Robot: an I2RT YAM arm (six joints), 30 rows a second.
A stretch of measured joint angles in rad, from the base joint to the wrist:
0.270, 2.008, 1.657, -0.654, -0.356, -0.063
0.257, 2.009, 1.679, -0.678, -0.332, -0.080
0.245, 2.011, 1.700, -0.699, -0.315, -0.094
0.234, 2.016, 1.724, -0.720, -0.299, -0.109
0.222, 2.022, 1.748, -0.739, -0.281, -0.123
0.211, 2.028, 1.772, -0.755, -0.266, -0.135
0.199, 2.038, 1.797, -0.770, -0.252, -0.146
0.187, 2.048, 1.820, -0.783, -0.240, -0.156
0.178, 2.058, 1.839, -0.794, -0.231, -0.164
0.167, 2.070, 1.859, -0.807, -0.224, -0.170
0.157, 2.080, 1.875, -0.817, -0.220, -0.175
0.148, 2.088, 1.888, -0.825, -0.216, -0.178
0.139, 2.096, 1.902, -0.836, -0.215, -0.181
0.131, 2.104, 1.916, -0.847, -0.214, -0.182
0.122, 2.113, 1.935, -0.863, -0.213, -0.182
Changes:
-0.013, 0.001, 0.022, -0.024, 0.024, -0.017
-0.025, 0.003, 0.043, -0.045, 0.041, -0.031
-0.036, 0.008, 0.067, -0.066, 0.057, -0.046
-0.048, 0.014, 0.091, -0.085, 0.075, -0.060
-0.059, 0.020, 0.115, -0.101, 0.090, -0.072
-0.071, 0.030, 0.140, -0.116, 0.104, -0.083
-0.083, 0.040, 0.163, -0.129, 0.116, -0.093
-0.092, 0.050, 0.182, -0.140, 0.125, -0.101
-0.103, 0.062, 0.202, -0.153, 0.132, -0.107
-0.113, 0.072, 0.218, -0.163, 0.136, -0.112
-0.122, 0.080, 0.231, -0.171, 0.140, -0.115
-0.131, 0.088, 0.245, -0.182, 0.141, -0.118
-0.139, 0.096, 0.259, -0.193, 0.142, -0.119
-0.148, 0.105, 0.278, -0.209, 0.143, -0.119

